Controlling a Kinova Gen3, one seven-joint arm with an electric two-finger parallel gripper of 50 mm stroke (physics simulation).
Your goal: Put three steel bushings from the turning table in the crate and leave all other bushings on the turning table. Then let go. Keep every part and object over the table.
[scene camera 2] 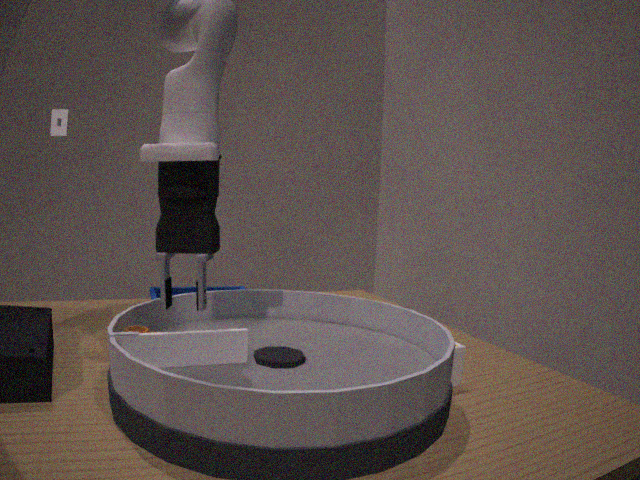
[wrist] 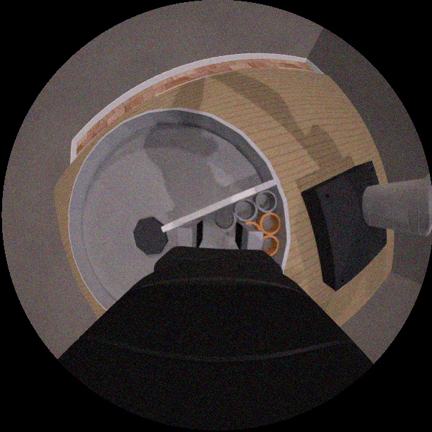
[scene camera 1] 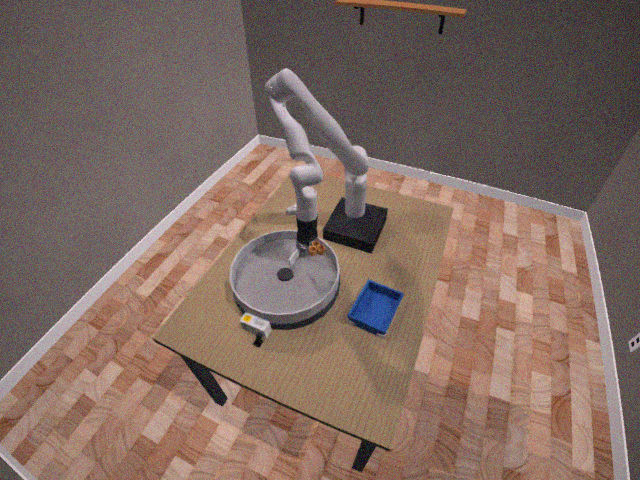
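Where they show: gripper, fingertip midpoint: [scene camera 2: 184, 308] [scene camera 1: 303, 246]; arm's base at its link origin: [scene camera 1: 354, 211].
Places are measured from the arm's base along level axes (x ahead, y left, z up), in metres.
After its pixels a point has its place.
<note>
The grey turning table [scene camera 1: 258, 294] @[y -0.167, x 0.577, z -0.018 m] [scene camera 2: 310, 418] @[y -0.325, x 0.406, z -0.001 m] [wrist: 110, 200] holds a group of bushings between its fixed bar and its wall. In the wrist view, two grey steel bushings [wrist: 245, 200] [wrist: 265, 191] stand beside the bar, and a darker grey one [wrist: 224, 228] lies nearer the fingers. Orange bushings [scene camera 1: 316, 248] [scene camera 2: 136, 328] [wrist: 270, 214] stand next to them, one partly behind a finger. My gripper [scene camera 2: 184, 305] @[y -0.095, x 0.338, z 0.047 m] [wrist: 218, 230] is open and empty, above the turning table, beside the group. The blue crate [scene camera 1: 377, 307] @[y 0.253, x 0.416, z -0.066 m] [scene camera 2: 222, 289] @[y 0.311, x 0.490, z -0.024 m] is empty in scene camera 1; its inside is hidden in scene camera 2.
The pale bar [scene camera 1: 293, 258] @[y -0.118, x 0.383, z 0.010 m] [scene camera 2: 196, 347] @[y -0.126, x 0.346, z 0.007 m] [wrist: 220, 206] runs inward from the rim near the dark hub [scene camera 1: 284, 273] @[y -0.123, x 0.452, z -0.010 m] [scene camera 2: 279, 357] @[y -0.133, x 0.447, z -0.010 m] [wrist: 150, 235]. The black arm base [scene camera 1: 355, 227] @[y 0.039, x 0.097, z -0.006 m] [scene camera 2: 25, 356] @[y -0.090, x 0.135, z -0.010 m] [wrist: 345, 235] stands near the rim. A white device [scene camera 1: 254, 323] @[y -0.112, x 0.693, z -0.013 m] [scene camera 2: 458, 364] @[y -0.165, x 0.697, z -0.038 m] stands at the opposite side.
</note>
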